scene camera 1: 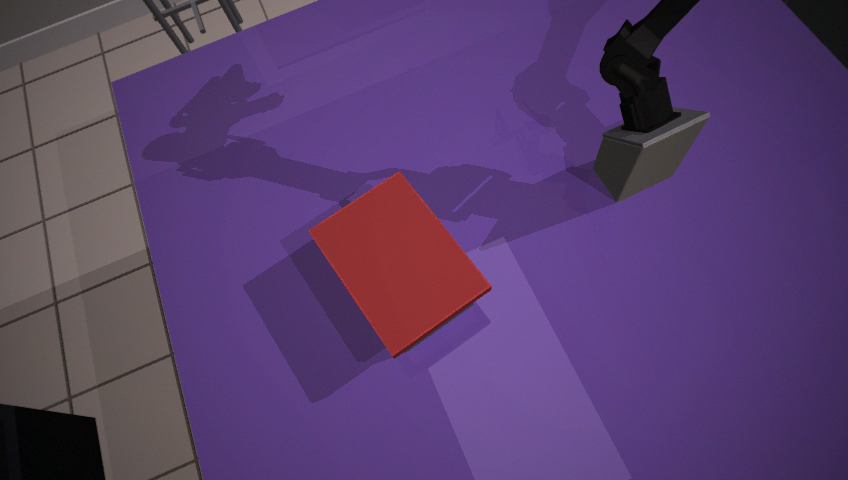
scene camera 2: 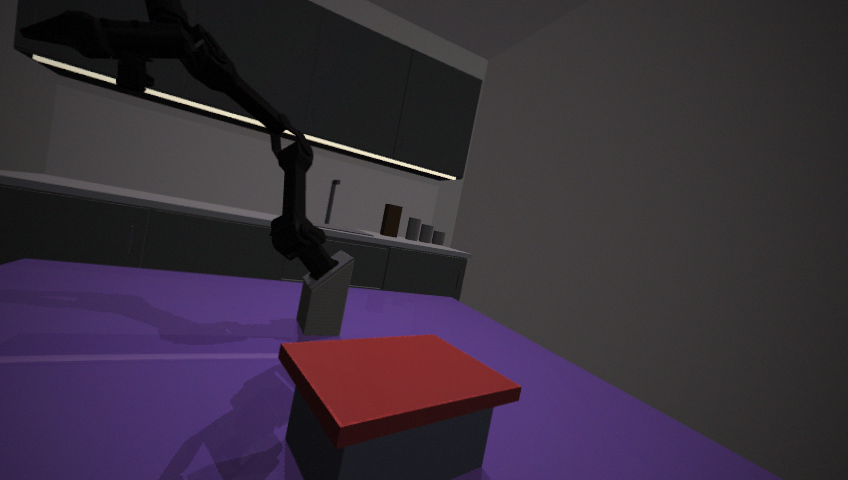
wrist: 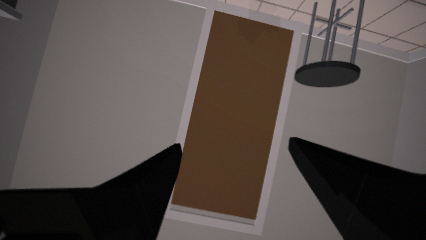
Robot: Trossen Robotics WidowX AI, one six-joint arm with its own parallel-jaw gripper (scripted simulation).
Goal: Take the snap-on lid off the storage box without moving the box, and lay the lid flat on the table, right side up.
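Gripper: visible in scene camera 2 (33, 35) and in the wrist view (234, 145); out of frame in scene camera 1. A red lid is visible in scene camera 1 and scene camera 2; in the wrist view it is out of frame. On the red lid, (scene camera 1: 408, 275) and (scene camera 2: 425, 362) are the same spot.
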